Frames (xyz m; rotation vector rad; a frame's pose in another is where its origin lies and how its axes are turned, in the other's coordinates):
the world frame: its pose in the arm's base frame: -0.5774 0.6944 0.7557 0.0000 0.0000 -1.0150
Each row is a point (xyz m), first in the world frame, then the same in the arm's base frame.
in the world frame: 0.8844 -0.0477 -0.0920
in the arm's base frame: -0.1513 -0.0820 0.6637
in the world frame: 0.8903 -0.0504 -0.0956
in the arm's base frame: -0.1505 -0.0885 0.6601
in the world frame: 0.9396 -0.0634 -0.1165
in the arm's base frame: -0.1355 -0.1372 0.6392
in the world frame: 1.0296 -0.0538 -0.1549
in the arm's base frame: -0.0799 -0.2086 0.6008
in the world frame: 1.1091 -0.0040 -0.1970
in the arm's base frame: 0.0044 -0.2499 0.5587
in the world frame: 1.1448 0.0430 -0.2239
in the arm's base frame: 0.0631 -0.2554 0.5318
